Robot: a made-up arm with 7 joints. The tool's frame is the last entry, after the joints.
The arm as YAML. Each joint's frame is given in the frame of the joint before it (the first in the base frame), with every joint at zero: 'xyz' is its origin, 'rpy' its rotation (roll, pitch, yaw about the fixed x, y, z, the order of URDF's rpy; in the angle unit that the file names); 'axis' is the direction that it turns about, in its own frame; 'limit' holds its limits. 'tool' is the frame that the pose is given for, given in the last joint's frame.
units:
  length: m
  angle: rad
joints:
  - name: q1
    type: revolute
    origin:
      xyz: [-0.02, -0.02, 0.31]
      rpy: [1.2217, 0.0, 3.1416]
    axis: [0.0, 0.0, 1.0]
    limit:
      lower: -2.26
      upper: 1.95
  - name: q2
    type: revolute
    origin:
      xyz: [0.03, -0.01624, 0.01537]
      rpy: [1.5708, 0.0, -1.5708]
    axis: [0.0, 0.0, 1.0]
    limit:
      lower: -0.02
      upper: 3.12
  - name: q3
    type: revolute
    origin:
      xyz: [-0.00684, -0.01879, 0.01]
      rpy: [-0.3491, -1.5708, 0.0]
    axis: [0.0, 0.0, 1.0]
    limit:
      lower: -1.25
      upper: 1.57
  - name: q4
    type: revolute
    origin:
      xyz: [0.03, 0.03, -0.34]
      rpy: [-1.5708, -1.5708, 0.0]
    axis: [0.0, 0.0, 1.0]
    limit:
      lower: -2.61
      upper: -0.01
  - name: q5
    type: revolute
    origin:
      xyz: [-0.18, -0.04, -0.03]
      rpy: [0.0, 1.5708, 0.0]
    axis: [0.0, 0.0, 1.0]
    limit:
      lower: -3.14
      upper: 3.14
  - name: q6
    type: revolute
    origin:
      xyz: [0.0, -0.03, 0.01]
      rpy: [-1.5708, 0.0, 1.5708]
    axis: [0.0, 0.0, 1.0]
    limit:
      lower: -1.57
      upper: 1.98
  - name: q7
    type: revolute
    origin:
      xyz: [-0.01, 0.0, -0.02]
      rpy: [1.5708, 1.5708, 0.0]
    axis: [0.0, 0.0, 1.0]
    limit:
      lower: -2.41
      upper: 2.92
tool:
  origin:
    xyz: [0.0, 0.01, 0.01]
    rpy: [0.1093, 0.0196, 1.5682]
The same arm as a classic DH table. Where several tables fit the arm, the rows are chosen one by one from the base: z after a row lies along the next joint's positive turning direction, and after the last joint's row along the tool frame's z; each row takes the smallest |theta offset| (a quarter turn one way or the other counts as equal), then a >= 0, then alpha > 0; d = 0 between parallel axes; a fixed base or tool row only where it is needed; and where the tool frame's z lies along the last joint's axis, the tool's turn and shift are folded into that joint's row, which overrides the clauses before.
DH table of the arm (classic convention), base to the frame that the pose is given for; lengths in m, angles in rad. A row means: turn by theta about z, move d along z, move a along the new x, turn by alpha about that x. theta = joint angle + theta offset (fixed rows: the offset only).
base (fixed): a -0.02  alpha -1.2218  d 0.3173  theta_offset 0
q1: a 0.0162  alpha 1.5708  d -0.0059  theta_offset 1.5708
q2: a -0.02  alpha -1.5708  d -0.02  theta_offset 1.2218
q3: a 0.03  alpha -1.5708  d -0.34  theta_offset -1.5708
q4: a -0.04  alpha 1.5708  d 0  theta_offset 0
q5: a -0.03  alpha -1.5708  d -0.17  theta_offset 0
q6: a -0.01  alpha 1.5708  d -0.02  theta_offset 0
q7: a 0.0098  alpha 0.111  d -0.0055  theta_offset 0.174
tool (fixed): a 0  alpha 0  d 0.0156  theta_offset -0.1777
Joint limits (rad, base to tool): -2.26..1.95 -0.02..3.12 -1.25..1.57 -2.61..-0.01 -3.14..3.14 -1.57..1.98 -2.41..2.92

